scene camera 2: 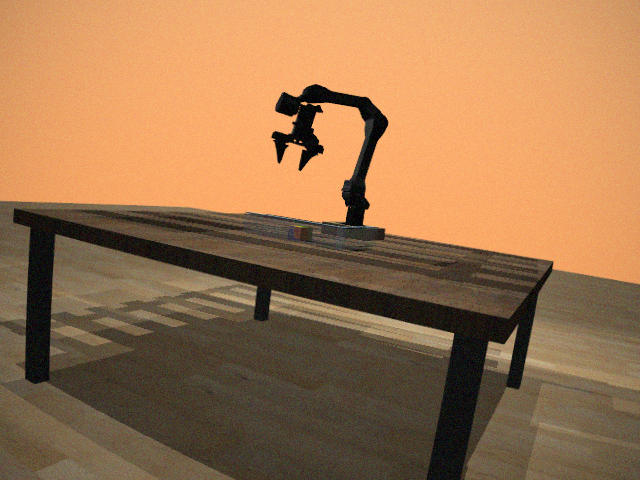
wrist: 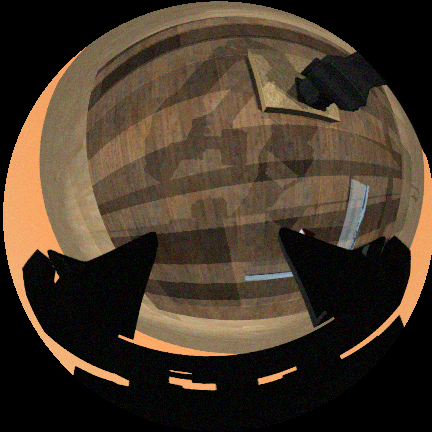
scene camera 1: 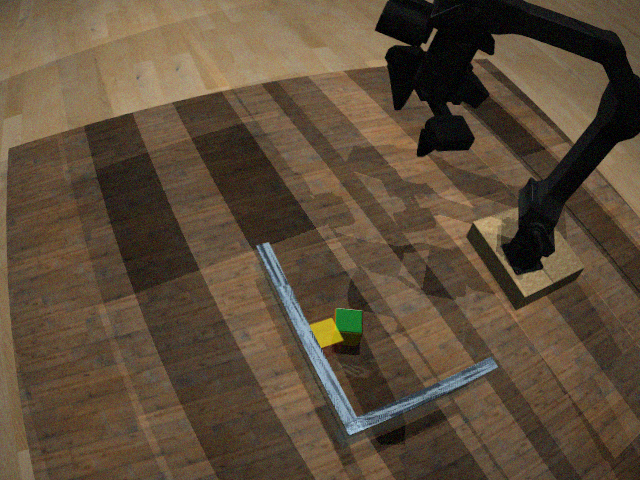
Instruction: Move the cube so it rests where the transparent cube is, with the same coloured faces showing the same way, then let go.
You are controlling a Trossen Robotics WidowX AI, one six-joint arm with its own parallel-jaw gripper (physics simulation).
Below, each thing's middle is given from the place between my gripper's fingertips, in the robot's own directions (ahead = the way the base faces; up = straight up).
Labels:
Now: hand 190 mm to the right of the grey L-shaped rail (scene camera 2: 328, 236), 180 mm above it and 90 mm short of it. Round my hand: transparent cube (scene camera 1: 328, 336): 210 mm to the left, 190 mm below, 170 mm ahead.

